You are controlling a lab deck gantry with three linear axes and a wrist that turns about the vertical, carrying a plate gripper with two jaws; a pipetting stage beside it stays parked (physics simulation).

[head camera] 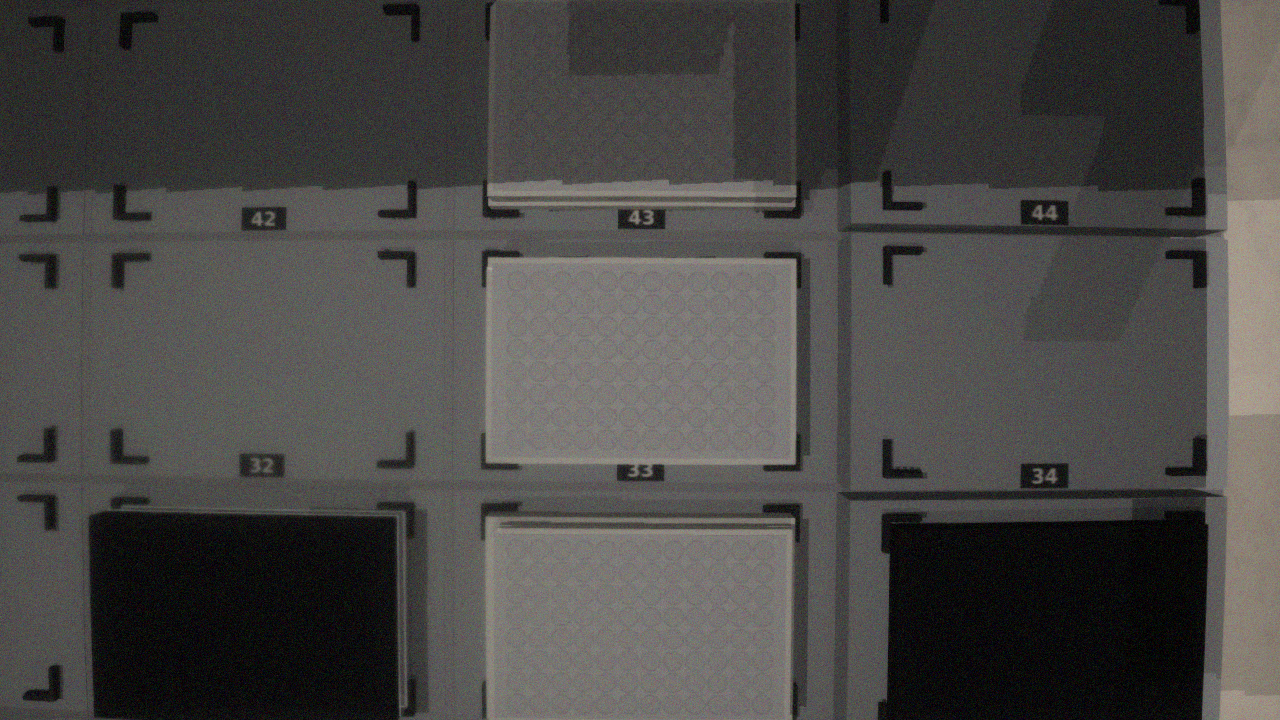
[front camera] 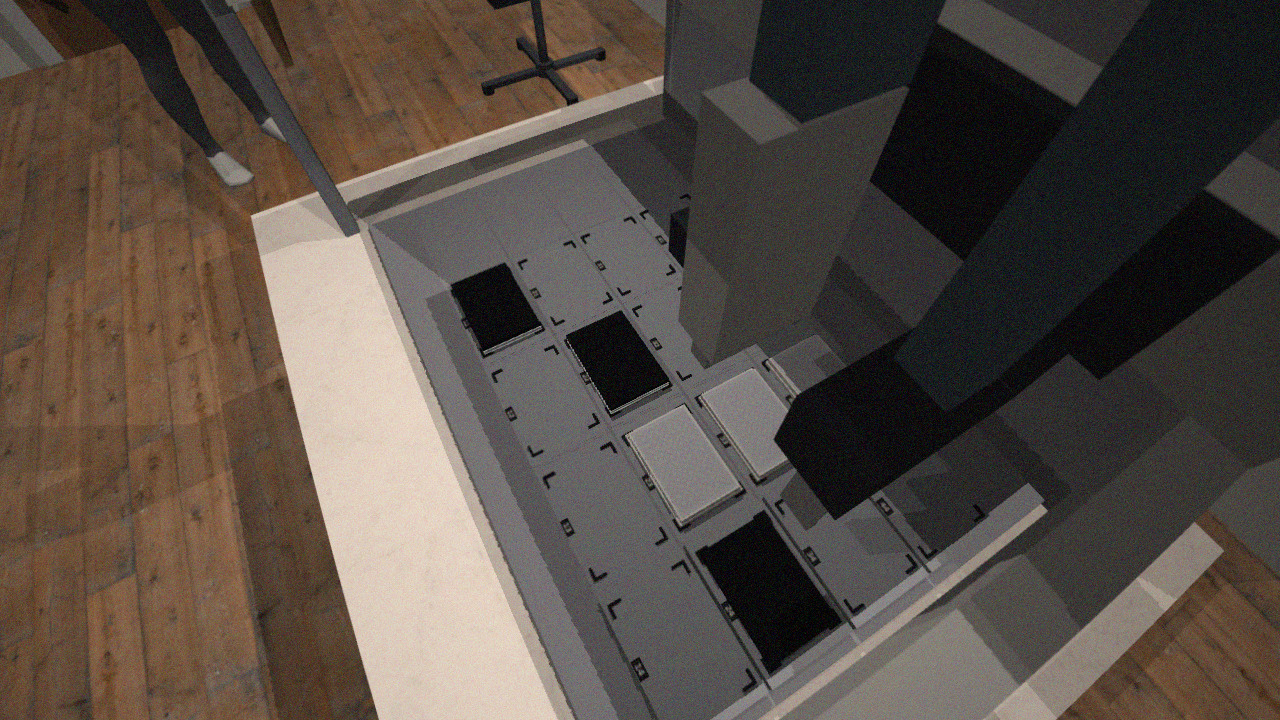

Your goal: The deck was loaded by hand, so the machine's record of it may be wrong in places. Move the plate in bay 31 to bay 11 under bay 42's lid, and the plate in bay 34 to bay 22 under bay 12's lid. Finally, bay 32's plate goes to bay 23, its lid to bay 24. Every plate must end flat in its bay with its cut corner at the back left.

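Frame: origin at the robot's base, x ahead, y left, z up, level; millimetres.
Where they show: robot's base, link origin: (front camera: 453, 291).
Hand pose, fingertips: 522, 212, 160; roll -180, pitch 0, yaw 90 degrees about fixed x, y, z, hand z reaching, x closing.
Observation:
Things, the pixels of their top centre, and the offset from my fingertips, as dx, dy, dz. "spot": a spot on its surface instead.
- flat black piece, top centre: (head camera: 1054, 634) (front camera: 767, 585) +34, -62, -137
- lower rim, surface spot: (front camera: 948, 564) spot: +119, +131, -160
My gripper (front camera: 854, 438) hangs over the right part of the deck in the front view. Its black housing hides the jaws, so their opening cannot be told. A black-topped plate (front camera: 496, 307) lies in bay 11. Another black-topped plate (front camera: 617, 360) (head camera: 246, 616) lies in bay 22, with a pale edge showing. White welled plates lie in bay 23, this one (front camera: 684, 463) (head camera: 640, 617), in bay 33, this one (front camera: 747, 416) (head camera: 640, 362), and in bay 43, this shaded one (front camera: 811, 358) (head camera: 626, 116). A flat black piece (front camera: 769, 591) (head camera: 1047, 617) lies in bay 24. Cut corners are not clear.
The pale grey pipetting stage (front camera: 760, 205) stands upright behind the gripper and hides part of the deck. A dark slanted column (front camera: 1065, 205) rises above the gripper. A cream wall (front camera: 358, 402) edges the deck at the left, and a lower rim (front camera: 948, 564) runs along the front.

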